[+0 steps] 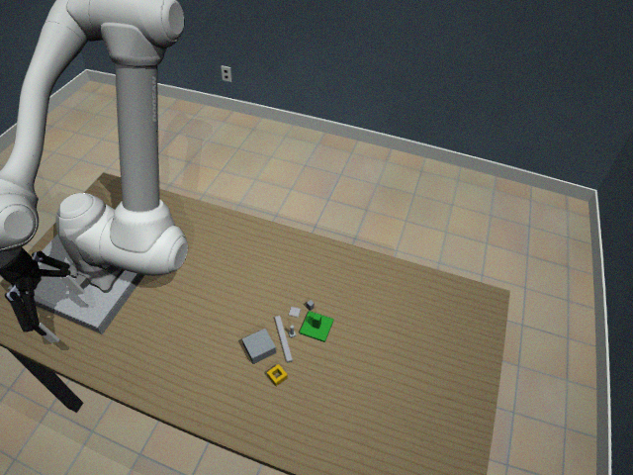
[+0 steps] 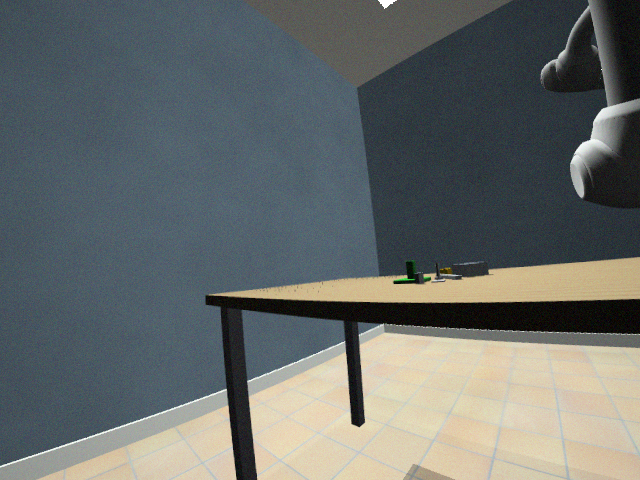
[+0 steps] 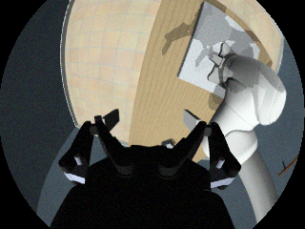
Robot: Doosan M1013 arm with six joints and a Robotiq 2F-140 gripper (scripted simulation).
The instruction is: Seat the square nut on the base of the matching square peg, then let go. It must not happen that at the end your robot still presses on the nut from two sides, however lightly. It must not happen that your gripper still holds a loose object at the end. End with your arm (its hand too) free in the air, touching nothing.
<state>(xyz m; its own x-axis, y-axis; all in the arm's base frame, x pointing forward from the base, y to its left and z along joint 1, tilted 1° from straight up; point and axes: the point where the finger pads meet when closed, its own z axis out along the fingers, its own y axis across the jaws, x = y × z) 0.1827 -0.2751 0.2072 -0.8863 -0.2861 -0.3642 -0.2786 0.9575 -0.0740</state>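
Now: the grey block 41 cm ahead of my hand, 22 cm to the left of it and 23 cm below it. The rest, counted from my hand: long grey bar 46 cm ahead, 27 cm to the left, 25 cm below.
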